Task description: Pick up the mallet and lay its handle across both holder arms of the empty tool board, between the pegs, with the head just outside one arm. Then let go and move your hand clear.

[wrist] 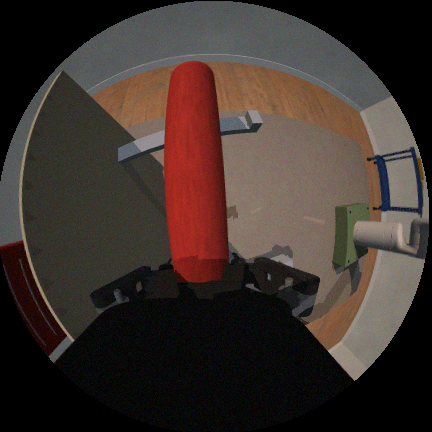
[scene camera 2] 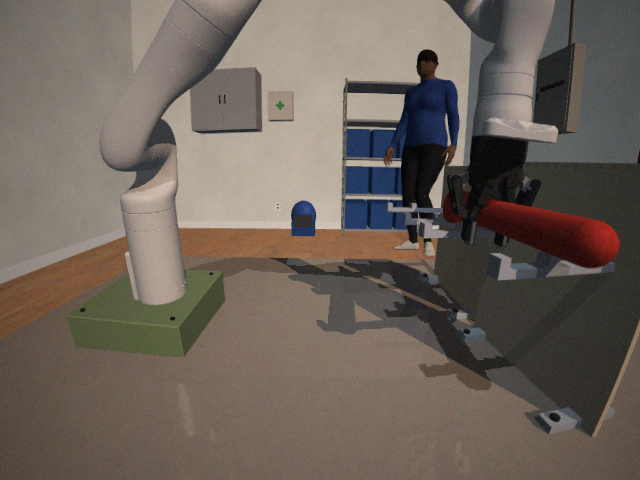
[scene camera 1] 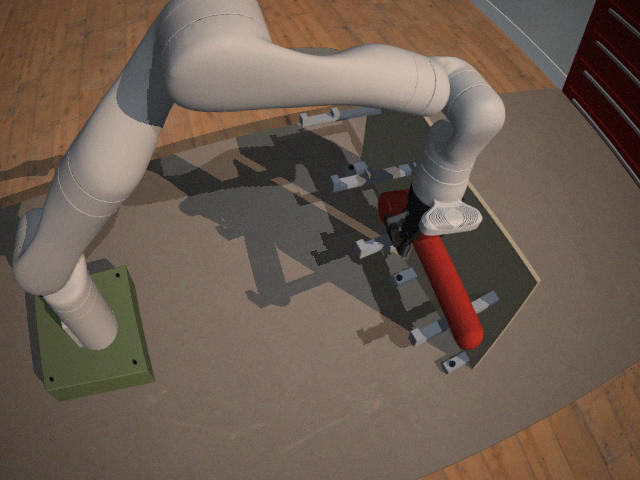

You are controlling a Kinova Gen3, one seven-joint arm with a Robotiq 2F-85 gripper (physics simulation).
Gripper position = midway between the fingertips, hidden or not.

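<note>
Red mallet [scene camera 2: 588, 243] [wrist: 194, 188] [scene camera 1: 459, 312], held by my gripper [scene camera 2: 483, 244] [wrist: 203, 259] [scene camera 1: 415, 249]. A tool board [scene camera 2: 563, 326] is also visible.
</note>
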